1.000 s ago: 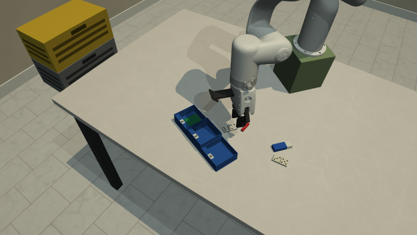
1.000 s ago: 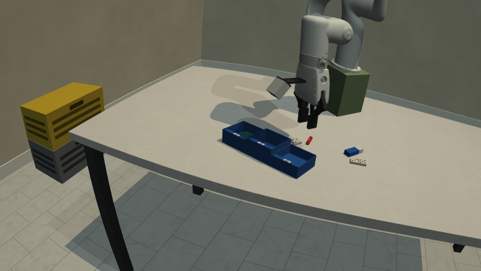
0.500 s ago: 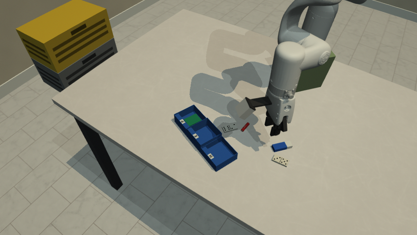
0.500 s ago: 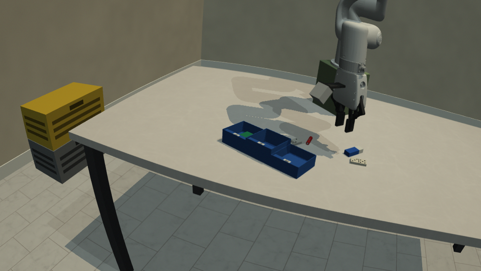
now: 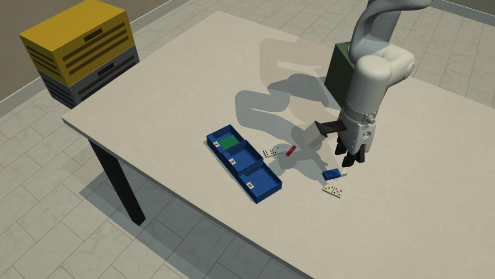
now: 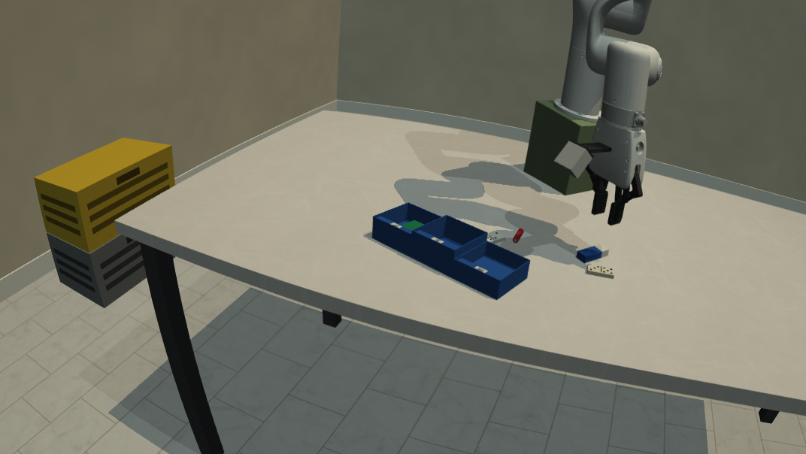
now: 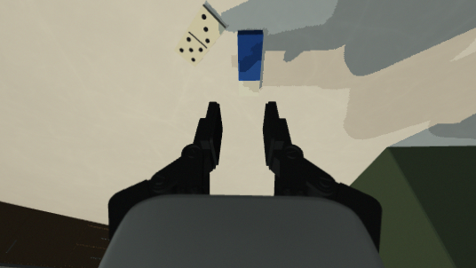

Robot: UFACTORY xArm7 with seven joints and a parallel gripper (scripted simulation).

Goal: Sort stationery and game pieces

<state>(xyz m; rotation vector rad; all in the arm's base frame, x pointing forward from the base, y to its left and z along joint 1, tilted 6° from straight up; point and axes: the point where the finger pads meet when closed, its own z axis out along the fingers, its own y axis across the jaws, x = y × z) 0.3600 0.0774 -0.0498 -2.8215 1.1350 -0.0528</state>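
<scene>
The blue-and-white eraser lies 10 mm to the right of my hand and 90 mm below it. From my hand the other things lie so: red cylinder 10 mm behind, 150 mm to the right, 90 mm below; then blue three-part bin 110 mm ahead, 250 mm to the right, 70 mm below; then green block 70 mm ahead, 320 mm to the right, 80 mm below.
</scene>
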